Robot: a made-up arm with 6 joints. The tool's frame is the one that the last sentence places. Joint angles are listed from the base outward.
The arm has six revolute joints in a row. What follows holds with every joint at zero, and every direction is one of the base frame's.
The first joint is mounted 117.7 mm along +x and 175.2 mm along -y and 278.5 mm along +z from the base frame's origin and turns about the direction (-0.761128, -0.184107, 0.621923).
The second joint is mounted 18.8 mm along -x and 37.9 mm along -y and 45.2 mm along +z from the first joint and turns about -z.
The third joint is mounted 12.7 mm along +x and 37.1 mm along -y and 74 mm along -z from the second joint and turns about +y.
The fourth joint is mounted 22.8 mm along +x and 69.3 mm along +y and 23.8 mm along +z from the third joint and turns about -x.
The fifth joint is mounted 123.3 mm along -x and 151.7 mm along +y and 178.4 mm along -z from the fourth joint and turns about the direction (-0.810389, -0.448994, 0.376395).
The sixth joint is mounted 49.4 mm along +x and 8 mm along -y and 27.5 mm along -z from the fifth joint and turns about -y.
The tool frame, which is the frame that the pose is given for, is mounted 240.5 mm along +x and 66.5 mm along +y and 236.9 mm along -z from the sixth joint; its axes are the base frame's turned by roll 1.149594, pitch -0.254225 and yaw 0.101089 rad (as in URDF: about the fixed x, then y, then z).
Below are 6 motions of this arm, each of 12 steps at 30 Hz.
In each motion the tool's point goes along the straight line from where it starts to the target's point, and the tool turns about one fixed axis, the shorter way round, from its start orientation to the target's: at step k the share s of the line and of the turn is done. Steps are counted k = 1, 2, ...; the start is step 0. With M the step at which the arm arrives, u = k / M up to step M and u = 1 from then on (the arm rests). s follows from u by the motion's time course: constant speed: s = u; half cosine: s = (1 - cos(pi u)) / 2; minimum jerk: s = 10 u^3 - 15 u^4 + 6 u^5.
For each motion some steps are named. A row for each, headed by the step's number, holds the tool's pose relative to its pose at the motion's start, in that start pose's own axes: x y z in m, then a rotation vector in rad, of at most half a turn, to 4 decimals.
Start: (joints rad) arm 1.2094 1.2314 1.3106 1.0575 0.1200 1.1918
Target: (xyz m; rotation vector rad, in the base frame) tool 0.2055 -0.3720 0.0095 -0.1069 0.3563 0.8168
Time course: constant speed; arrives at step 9
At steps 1, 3, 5, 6, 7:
1: -0.0071 -0.0017 0.0015 -0.0038 0.0248 0.0053
3: -0.0214 -0.0051 0.0044 -0.0114 0.0744 0.0159
5: -0.0357 -0.0085 0.0073 -0.0189 0.1240 0.0265
6: -0.0428 -0.0102 0.0088 -0.0227 0.1487 0.0318
7: -0.0499 -0.0119 0.0103 -0.0265 0.1735 0.0371

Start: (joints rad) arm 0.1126 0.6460 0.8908 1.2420 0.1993 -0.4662
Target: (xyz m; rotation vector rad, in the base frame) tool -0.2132 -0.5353 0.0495 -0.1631 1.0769 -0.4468
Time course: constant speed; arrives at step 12
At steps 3, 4, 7, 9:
3: 0.0006 -0.0099 0.0161 -0.0412 -0.0088 -0.0052
4: 0.0008 -0.0131 0.0215 -0.0549 -0.0117 -0.0070
7: 0.0015 -0.0230 0.0376 -0.0961 -0.0205 -0.0122
9: 0.0019 -0.0296 0.0484 -0.1235 -0.0263 -0.0156

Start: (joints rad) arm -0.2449 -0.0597 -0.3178 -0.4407 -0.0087 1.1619
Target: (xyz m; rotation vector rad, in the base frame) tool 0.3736 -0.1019 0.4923 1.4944 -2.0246 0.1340
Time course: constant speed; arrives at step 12
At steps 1, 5, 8, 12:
1: 0.0110 -0.0032 0.0025 -0.0109 -0.0378 -0.0134
5: 0.0548 -0.0158 0.0125 -0.0543 -0.1892 -0.0671
8: 0.0877 -0.0252 0.0200 -0.0868 -0.3026 -0.1073
12: 0.1315 -0.0379 0.0300 -0.1303 -0.4540 -0.1609

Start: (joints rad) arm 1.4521 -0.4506 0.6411 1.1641 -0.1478 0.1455
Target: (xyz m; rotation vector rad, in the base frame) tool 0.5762 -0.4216 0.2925 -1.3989 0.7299 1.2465
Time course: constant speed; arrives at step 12
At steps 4, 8, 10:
4: 0.0087 -0.0026 0.0054 -0.0183 0.0101 0.0337
8: 0.0173 -0.0051 0.0109 -0.0366 0.0202 0.0675
10: 0.0217 -0.0064 0.0136 -0.0457 0.0253 0.0844

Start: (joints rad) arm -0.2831 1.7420 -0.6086 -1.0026 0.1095 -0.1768
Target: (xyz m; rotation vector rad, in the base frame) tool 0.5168 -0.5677 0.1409 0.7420 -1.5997 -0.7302
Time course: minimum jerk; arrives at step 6
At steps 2, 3, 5, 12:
2: -0.0019 -0.0086 0.0062 -0.0323 0.0228 0.0011
3: -0.0044 -0.0204 0.0147 -0.0769 0.0543 0.0025
5: -0.0085 -0.0394 0.0283 -0.1483 0.1048 0.0049
12: -0.0088 -0.0409 0.0294 -0.1537 0.1087 0.0050

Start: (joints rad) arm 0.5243 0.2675 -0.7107 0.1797 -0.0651 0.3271
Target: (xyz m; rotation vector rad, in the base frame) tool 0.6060 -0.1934 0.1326 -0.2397 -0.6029 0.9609
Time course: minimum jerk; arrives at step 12
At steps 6, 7, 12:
6: -0.0371 -0.0465 0.0325 -0.2022 0.3221 0.0456
7: -0.0485 -0.0608 0.0425 -0.2642 0.4210 0.0596
12: -0.0742 -0.0930 0.0650 -0.4043 0.6443 0.0913

